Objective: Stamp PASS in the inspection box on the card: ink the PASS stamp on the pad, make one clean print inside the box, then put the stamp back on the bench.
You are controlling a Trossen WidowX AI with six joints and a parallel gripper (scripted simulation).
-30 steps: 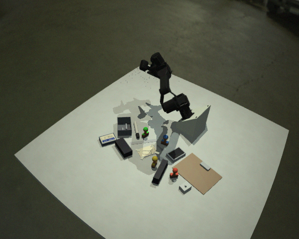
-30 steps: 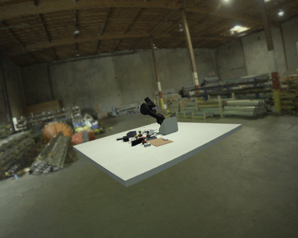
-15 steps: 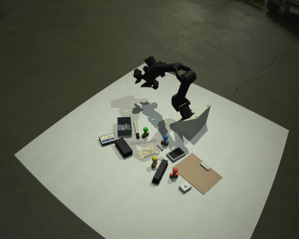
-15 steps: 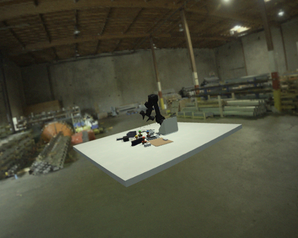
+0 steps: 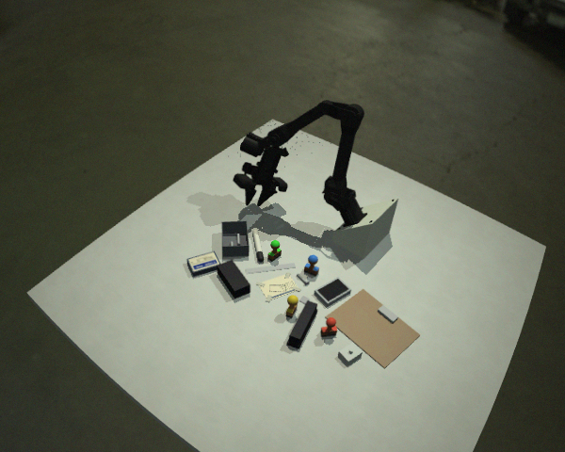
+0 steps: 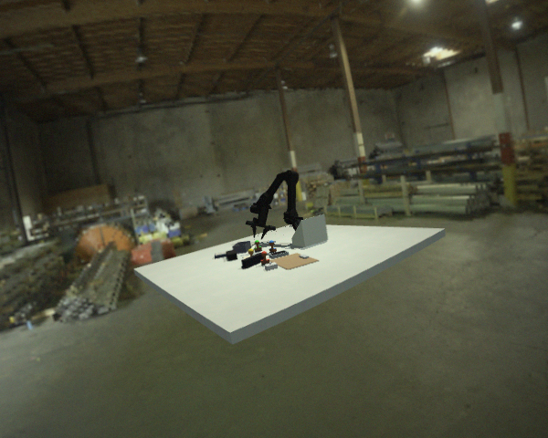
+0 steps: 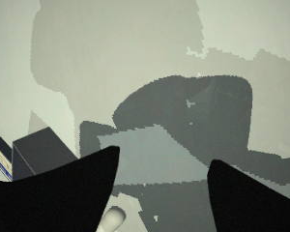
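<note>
Right now my gripper tip is 18 cm to the right of the green-knobbed stamp, 11 cm short of it and 1 cm above it. From my gripper tip the other things lie so: blue tin (28 cm ahead, 5 cm to the left, 2 cm below); then dark tray (15 cm ahead, 5 cm to the left, 2 cm below); then blue stamp (30 cm to the left, 9 cm ahead, 1 cm below).
</note>
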